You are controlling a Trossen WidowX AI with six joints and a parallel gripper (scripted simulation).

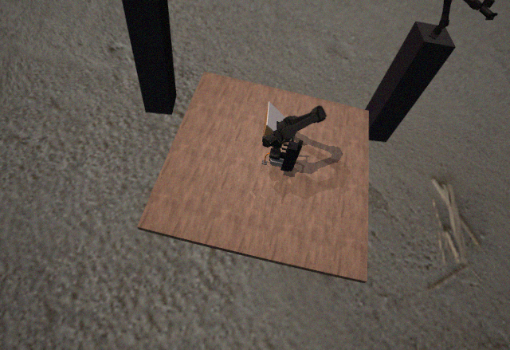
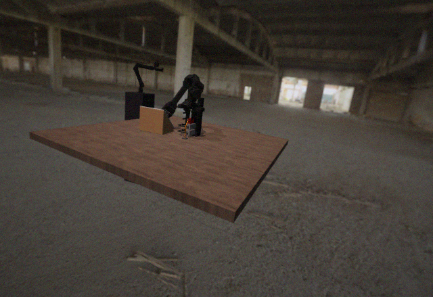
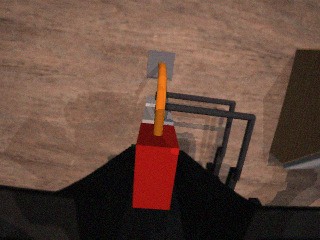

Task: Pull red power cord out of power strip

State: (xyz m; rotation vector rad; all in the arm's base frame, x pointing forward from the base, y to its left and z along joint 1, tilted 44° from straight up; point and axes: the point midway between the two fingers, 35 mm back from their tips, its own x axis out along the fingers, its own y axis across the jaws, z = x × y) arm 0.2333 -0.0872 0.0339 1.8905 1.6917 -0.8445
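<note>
Right now my gripper tip is 3 cm to the right of the red plug.
</note>
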